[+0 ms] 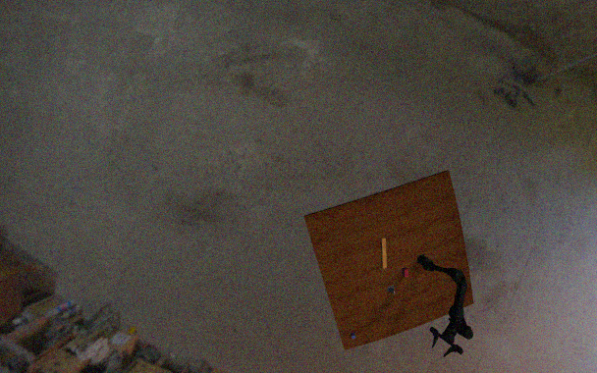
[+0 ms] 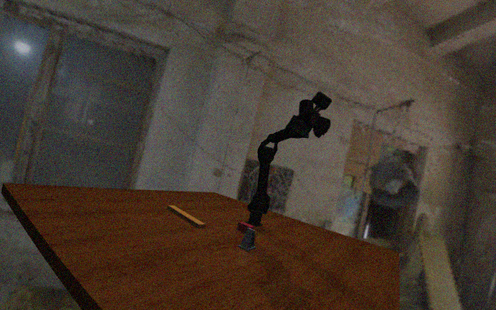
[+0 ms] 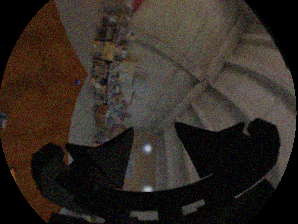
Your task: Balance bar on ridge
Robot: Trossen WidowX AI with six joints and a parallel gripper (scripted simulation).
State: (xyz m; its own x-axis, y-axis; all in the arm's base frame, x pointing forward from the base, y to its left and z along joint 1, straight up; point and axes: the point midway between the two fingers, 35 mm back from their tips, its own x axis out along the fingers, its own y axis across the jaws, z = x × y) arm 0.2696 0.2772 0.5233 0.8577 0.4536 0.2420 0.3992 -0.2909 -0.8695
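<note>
Right now the flat yellow bar is 10 mm ahead of my gripper tip, 460 mm to the right of it and 520 mm below it. From my gripper tip the other things lie so: small red block: 130 mm behind, 230 mm to the right, 520 mm below; tiny purple thing: 440 mm ahead, 210 mm to the left, 520 mm below.
</note>
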